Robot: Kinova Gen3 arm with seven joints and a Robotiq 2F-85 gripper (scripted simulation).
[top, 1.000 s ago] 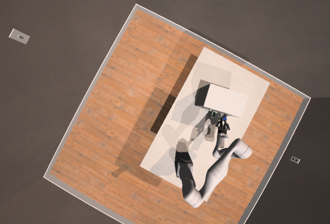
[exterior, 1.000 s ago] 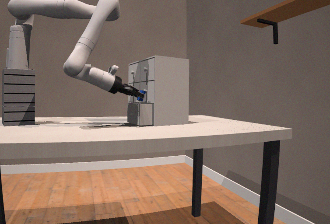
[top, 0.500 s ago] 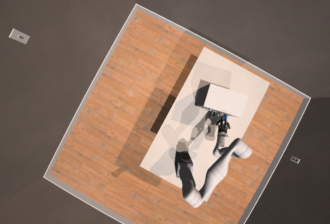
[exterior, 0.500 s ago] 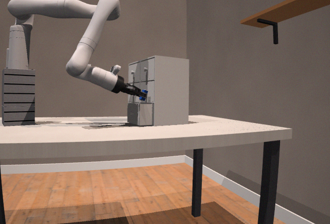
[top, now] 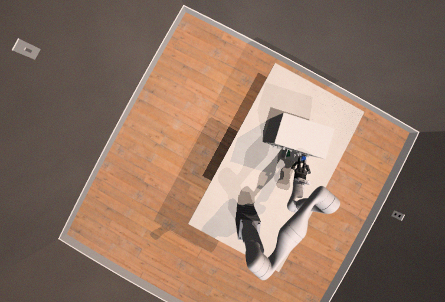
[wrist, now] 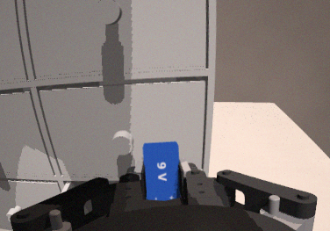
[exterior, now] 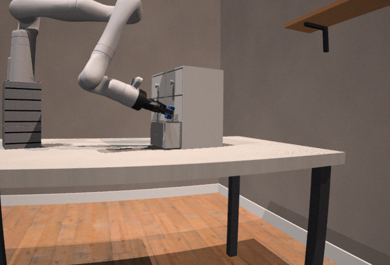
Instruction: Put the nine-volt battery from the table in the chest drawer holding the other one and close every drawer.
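The blue nine-volt battery is 1 cm ahead of my hand and 1 cm below it. Also, from my hand: green block (7 cm to the left, 12 cm below).
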